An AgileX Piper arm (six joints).
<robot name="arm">
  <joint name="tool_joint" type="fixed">
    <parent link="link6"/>
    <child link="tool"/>
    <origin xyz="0 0 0" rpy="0 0 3.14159"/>
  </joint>
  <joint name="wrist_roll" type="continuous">
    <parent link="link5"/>
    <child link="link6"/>
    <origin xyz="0.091 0 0" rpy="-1.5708 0 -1.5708"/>
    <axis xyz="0 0 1"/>
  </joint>
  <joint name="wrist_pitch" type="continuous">
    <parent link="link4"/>
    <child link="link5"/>
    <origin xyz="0 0 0" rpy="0 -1.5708 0"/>
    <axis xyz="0 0 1"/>
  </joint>
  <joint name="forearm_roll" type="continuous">
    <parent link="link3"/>
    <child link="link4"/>
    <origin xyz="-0.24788 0.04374 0" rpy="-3.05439 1.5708 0"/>
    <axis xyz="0 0 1"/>
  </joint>
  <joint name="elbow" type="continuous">
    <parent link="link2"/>
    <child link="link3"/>
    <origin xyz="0.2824 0.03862 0"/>
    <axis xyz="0 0 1"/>
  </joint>
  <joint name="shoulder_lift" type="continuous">
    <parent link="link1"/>
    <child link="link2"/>
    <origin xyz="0 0 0" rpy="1.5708 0 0"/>
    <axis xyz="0 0 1"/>
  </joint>
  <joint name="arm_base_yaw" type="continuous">
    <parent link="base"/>
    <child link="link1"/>
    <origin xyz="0 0 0.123" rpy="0 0 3.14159"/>
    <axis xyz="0 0 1"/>
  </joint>
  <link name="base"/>
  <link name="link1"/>
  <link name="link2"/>
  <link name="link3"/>
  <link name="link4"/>
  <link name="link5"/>
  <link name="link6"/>
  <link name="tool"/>
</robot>
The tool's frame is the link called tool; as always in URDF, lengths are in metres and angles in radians. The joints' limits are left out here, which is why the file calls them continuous.
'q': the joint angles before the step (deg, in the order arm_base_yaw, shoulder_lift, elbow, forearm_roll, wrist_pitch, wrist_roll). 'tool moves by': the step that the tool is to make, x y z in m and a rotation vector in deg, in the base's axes. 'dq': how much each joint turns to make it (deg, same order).
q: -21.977, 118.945, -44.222, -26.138, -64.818, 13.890
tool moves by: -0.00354, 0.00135, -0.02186, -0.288, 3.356, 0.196
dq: 0.000, 3.206, 0.631, 0.089, -0.139, -1.777
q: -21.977, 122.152, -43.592, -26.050, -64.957, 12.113
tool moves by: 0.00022, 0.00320, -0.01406, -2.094, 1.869, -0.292
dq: 0.893, 2.308, -0.001, 1.921, 0.000, -3.477
